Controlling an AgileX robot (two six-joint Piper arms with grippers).
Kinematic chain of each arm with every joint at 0, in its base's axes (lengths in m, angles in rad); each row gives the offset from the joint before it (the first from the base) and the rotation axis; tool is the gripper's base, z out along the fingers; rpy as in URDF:
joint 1: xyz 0 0 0.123 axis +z
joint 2: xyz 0 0 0 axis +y
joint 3: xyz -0.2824 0 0.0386 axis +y
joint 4: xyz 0.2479 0 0.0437 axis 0.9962 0 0.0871
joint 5: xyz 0 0 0 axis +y
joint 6: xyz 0.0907 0 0.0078 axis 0.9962 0 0.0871
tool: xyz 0 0 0 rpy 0 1.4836 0
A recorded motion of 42 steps. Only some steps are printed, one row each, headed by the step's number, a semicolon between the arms.
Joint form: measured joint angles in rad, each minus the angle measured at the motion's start. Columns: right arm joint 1, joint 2, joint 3, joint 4, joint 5, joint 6; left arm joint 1, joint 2, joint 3, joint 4, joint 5, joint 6.
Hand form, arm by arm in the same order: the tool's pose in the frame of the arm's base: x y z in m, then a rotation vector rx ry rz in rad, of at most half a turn. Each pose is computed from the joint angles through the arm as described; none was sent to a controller.
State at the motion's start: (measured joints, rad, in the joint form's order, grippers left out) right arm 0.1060 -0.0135 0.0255 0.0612 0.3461 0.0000; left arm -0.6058 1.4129 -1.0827 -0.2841 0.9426 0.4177
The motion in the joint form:
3: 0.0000 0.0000 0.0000 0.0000 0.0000 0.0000; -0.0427 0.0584 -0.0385 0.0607 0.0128 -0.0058
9: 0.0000 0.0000 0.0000 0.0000 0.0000 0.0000; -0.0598 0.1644 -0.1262 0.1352 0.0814 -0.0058
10: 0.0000 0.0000 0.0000 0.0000 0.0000 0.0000; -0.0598 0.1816 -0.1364 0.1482 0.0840 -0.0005
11: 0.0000 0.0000 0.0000 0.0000 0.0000 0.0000; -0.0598 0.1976 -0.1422 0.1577 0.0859 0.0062
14: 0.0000 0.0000 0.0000 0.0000 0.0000 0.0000; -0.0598 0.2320 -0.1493 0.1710 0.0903 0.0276
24: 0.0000 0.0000 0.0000 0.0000 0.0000 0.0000; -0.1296 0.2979 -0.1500 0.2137 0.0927 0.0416
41: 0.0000 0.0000 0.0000 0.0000 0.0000 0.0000; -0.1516 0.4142 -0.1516 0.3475 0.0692 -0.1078
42: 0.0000 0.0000 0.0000 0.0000 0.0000 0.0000; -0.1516 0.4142 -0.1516 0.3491 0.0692 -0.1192
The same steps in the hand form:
3: 0.0527 0.0075 0.1741 -0.0592 1.8422 0.1336; 0.2212 -0.1883 0.2802 1.2960 2.4784 -0.3448
9: 0.0527 0.0075 0.1741 -0.0592 1.8422 0.1336; 0.2378 -0.2014 0.2696 1.4050 2.5207 -0.2459
10: 0.0527 0.0075 0.1741 -0.0592 1.8422 0.1336; 0.2413 -0.2029 0.2668 1.4224 2.5213 -0.2263
11: 0.0527 0.0075 0.1741 -0.0592 1.8422 0.1336; 0.2440 -0.2041 0.2631 1.4409 2.5240 -0.2108
14: 0.0527 0.0075 0.1741 -0.0592 1.8422 0.1336; 0.2488 -0.2065 0.2538 1.4886 2.5312 -0.1852
24: 0.0527 0.0075 0.1741 -0.0592 1.8422 0.1336; 0.2417 -0.2261 0.2321 1.6505 2.5106 -0.1239
41: 0.0527 0.0075 0.1741 -0.0592 1.8422 0.1336; 0.2531 -0.2326 0.1934 1.6075 2.6234 0.0638
42: 0.0527 0.0075 0.1741 -0.0592 1.8422 0.1336; 0.2532 -0.2325 0.1934 1.5933 2.6314 0.0653

